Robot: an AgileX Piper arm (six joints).
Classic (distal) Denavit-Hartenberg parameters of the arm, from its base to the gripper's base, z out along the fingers. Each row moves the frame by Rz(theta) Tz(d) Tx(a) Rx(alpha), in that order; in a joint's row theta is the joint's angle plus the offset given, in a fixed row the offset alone. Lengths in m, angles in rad.
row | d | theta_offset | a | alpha
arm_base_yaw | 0.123 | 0 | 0 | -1.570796
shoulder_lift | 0 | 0.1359 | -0.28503 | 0
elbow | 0 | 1.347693 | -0.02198 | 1.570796
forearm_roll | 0.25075 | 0 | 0 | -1.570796
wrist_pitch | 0 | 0 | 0 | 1.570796
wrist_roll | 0.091 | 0 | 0 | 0
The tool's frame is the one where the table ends.
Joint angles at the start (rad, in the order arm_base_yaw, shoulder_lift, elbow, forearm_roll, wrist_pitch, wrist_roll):
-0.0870, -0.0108, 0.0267, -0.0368, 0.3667, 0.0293
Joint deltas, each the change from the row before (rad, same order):
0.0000, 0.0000, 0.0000, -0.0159, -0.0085, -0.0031
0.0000, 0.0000, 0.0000, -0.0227, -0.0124, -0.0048
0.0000, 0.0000, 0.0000, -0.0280, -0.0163, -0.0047
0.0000, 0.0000, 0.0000, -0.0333, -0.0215, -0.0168
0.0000, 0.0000, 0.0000, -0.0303, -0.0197, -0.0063
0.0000, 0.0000, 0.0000, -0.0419, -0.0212, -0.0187
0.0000, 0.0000, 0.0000, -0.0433, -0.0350, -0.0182
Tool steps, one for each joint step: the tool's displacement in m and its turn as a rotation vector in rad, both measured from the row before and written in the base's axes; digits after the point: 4 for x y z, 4 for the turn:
0.0002, -0.0005, 0.0008, -0.0195, -0.0068, 0.0001
0.0003, -0.0007, 0.0011, -0.0283, -0.0098, 0.0005
0.0003, -0.0007, 0.0015, -0.0338, -0.0132, 0.0007
0.0004, -0.0008, 0.0020, -0.0513, -0.0163, 0.0043
0.0003, -0.0006, 0.0018, -0.0381, -0.0159, 0.0022
0.0003, -0.0007, 0.0021, -0.0619, -0.0146, 0.0047
0.0005, -0.0003, 0.0033, -0.0643, -0.0276, 0.0080

